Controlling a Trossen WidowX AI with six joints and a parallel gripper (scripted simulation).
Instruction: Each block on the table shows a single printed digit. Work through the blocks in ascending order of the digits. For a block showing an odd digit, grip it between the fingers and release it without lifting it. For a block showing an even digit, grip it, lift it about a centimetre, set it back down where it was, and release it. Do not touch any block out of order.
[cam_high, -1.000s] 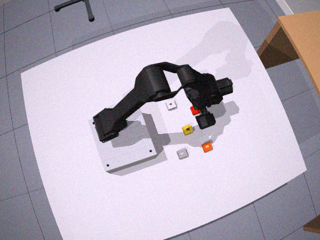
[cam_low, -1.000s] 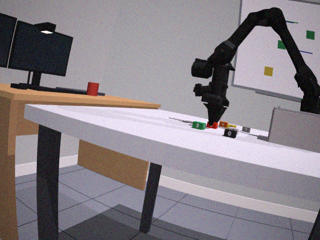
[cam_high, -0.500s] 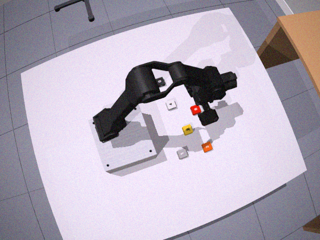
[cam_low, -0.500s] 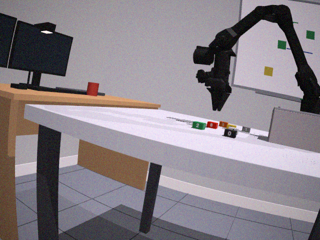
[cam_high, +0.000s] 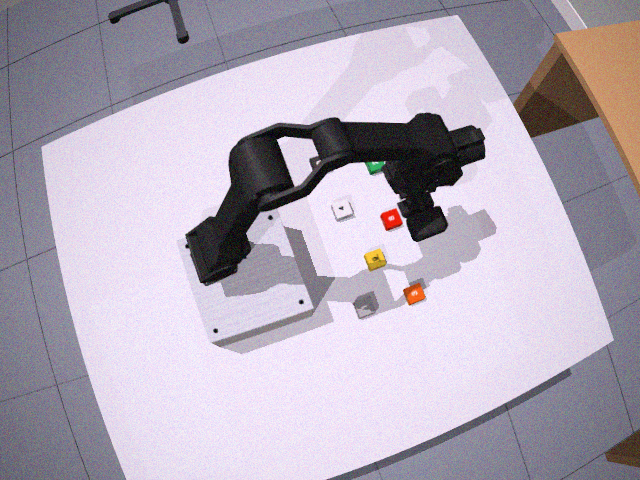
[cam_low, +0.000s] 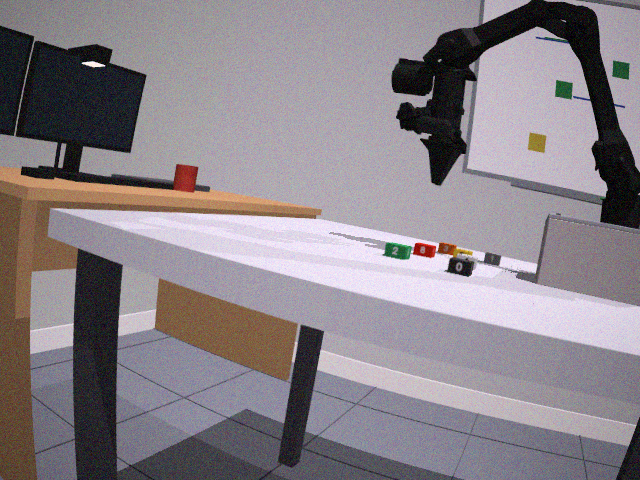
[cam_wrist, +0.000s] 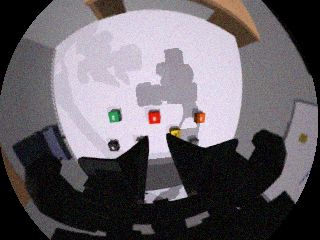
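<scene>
The yellow block lies 7 cm behind my gripper tip, 6 cm to the right of it and 11 cm below it. The rest, counted from my gripper tip: white block (8 cm behind, 6 cm to the left, 11 cm below); then green block (3 cm ahead, 12 cm to the left, 11 cm below); then red block (11 cm below).
</scene>
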